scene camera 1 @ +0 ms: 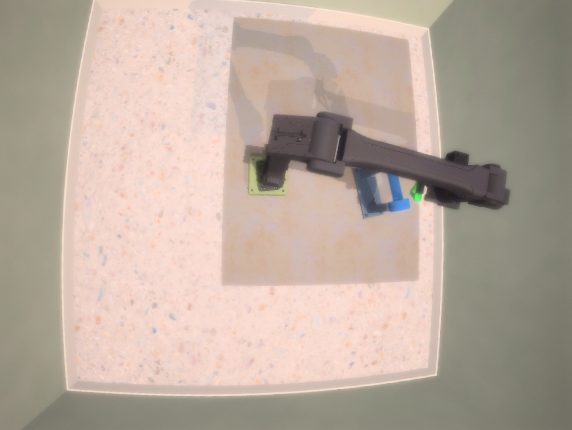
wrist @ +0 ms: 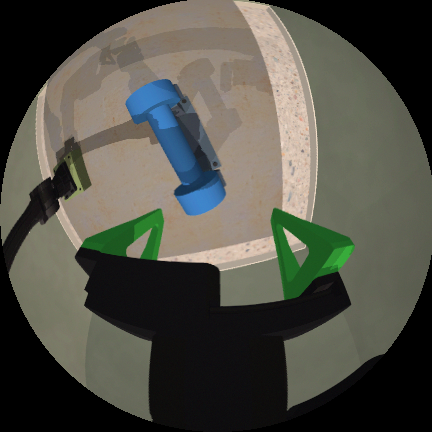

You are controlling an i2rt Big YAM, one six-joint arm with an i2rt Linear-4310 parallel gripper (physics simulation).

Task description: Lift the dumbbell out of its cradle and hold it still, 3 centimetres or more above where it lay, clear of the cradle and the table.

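Places are measured from the arm's base along level axes (x left, y back, z up), in metres.
Where they show: gripper, fingertip midpoint: (scene camera 1: 424, 195) (wrist: 216, 213); arm's base, origin of the base link: (wrist: 65, 179).
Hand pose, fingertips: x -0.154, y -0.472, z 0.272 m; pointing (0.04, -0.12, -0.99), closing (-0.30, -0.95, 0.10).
Each offset is from my fingertips to the top centre of the thing. "*": to the spot under its first point. Level surfaces: height alone.
The blue dumbbell @(dz -0.075, dx +0.059, dy +0.030 m) (scene camera 1: 399, 204) (wrist: 175, 142) rests in its cradle. In the scene view the arm covers its upper end. In the wrist view it lies slanted, ahead of the fingers and left of the midline between them, its nearer weight closest to the tips. The grey-blue cradle @(* dz -0.319, dx +0.041, dy +0.034 m) (scene camera 1: 368, 195) (wrist: 206, 137) shows as a flat plate beside the bar; its supports are mostly hidden. My gripper (scene camera 1: 419, 192) (wrist: 216, 213) is open wide with nothing between its green fingers. It hangs above and just right of the dumbbell in the scene view, apart from it.
A brownish mat @(dz -0.327 m) (scene camera 1: 320, 250) (wrist: 115, 220) lies under the cradle on the speckled table (scene camera 1: 150, 250) (wrist: 292, 125). The light-green base plate (scene camera 1: 253, 189) (wrist: 81, 172) of my arm is at the mat's left. The table's raised right edge (scene camera 1: 440, 300) runs beneath the gripper end of the arm.
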